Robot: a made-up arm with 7 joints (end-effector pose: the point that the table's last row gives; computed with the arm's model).
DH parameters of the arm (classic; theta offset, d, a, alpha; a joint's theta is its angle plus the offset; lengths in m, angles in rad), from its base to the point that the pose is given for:
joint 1: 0 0.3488 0 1.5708
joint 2: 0 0.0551 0 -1.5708
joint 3: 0 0.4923 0.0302 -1.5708
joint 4: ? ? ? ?
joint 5: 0 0.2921 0 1.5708
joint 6: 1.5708 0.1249 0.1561 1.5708
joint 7: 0 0.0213 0 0
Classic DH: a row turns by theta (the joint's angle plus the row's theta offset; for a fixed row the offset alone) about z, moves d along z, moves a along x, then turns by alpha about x.
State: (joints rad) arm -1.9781 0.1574 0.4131 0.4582 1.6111 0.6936 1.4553
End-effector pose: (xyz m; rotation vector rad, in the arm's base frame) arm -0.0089 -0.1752 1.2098 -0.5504 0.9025 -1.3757
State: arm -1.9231 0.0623 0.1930 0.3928 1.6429 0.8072 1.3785
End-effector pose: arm -0.1036 -0.2204 1.1974 -0.3852 0.8258 -1.6143
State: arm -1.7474 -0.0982 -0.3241 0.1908 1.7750 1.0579 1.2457
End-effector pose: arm -0.2087 -0.2600 1.1716 -0.1837 0.6481 -2.0560
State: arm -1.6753 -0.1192 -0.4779 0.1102 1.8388 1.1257 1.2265
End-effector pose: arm -0.2046 -0.2538 1.1753 -0.1983 0.5676 -2.1297
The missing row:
joint 4: 0 0.0655 -0.0161 1.5708
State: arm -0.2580 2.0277 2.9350 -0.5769 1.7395 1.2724 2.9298
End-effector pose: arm -0.7811 0.1925 0.0263 1.3622 -0.8878 -1.3359
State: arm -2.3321 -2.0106 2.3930 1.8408 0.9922 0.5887 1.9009
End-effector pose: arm -0.0796 -0.4968 0.4602 -0.2984 0.1129 0.8980
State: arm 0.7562 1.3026 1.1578 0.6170 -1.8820 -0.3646 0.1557
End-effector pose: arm -0.7151 -0.5435 0.6265 -1.1231 0.7323 -2.5876
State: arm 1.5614 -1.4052 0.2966 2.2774 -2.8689 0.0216 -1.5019
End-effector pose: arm -0.2363 0.3075 0.0511 -2.1402 0.3691 0.0876
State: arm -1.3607 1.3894 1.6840 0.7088 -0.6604 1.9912 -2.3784
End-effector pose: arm -0.2011 0.7919 0.4348 -1.6542 0.3650 0.1499
